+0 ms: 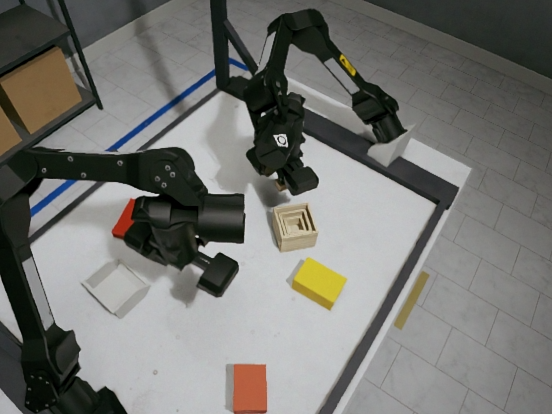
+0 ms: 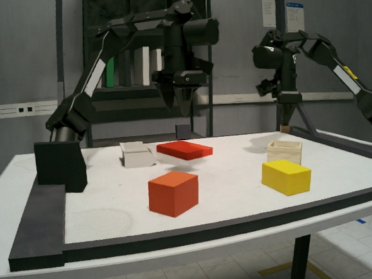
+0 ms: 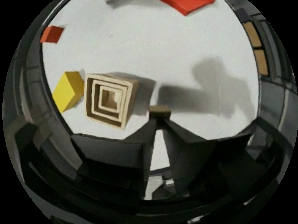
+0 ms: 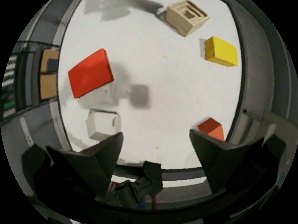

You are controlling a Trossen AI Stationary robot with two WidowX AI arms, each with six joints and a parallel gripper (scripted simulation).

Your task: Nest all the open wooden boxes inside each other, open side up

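Right now the small wooden box is 80 mm ahead of my left hand, 40 mm to the right of it and 110 mm below it. From my left hand the other things lie so: medium wooden box: 80 mm ahead, 40 mm to the right, 110 mm below; then biggest wooden box: 80 mm ahead, 40 mm to the right, 110 mm below; then tiny wooden box: 40 mm below.
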